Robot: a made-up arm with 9 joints. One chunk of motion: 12 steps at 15 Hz.
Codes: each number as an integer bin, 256 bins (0 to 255) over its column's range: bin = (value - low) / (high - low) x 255, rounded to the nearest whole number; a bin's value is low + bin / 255 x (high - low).
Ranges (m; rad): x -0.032..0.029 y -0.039..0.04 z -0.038..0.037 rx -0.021..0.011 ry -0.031..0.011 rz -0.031..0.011
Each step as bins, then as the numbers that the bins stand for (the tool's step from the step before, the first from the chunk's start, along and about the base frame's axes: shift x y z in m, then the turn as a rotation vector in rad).
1 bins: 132 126 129 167 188 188
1 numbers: -0.00042 0.00004 -0.00006 -0.00004 -0.00004 -0.00004
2 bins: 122 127 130 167 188 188
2 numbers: -0.00282 0.00035 0.00024 -0.00004 -0.00004 -0.00004
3 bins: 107 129 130 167 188 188
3 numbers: -0.00640 0.00096 0.00024 -0.00004 -0.00004 -0.00004
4 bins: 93 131 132 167 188 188
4 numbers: -0.00975 0.00158 0.00082 -0.00004 -0.00004 -0.00004
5 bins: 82 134 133 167 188 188
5 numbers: -0.01238 0.00251 0.00112 -0.00004 -0.00004 -0.00004
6 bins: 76 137 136 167 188 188
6 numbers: -0.01382 0.00344 0.00200 -0.00004 -0.00004 -0.00004
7 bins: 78 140 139 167 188 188
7 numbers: -0.01334 0.00437 0.00288 -0.00004 -0.00004 -0.00004
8 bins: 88 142 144 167 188 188
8 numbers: -0.01095 0.00499 0.00435 -0.00004 -0.00004 -0.00004
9 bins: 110 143 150 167 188 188
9 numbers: -0.00569 0.00530 0.00612 -0.00004 -0.00004 -0.00004
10 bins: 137 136 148 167 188 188
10 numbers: 0.00077 0.00313 0.00553 -0.00004 -0.00004 -0.00004
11 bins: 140 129 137 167 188 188
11 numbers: 0.00149 0.00096 0.00229 -0.00004 -0.00004 -0.00004
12 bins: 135 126 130 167 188 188
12 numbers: 0.00029 0.00004 0.00024 -0.00004 -0.00004 -0.00004
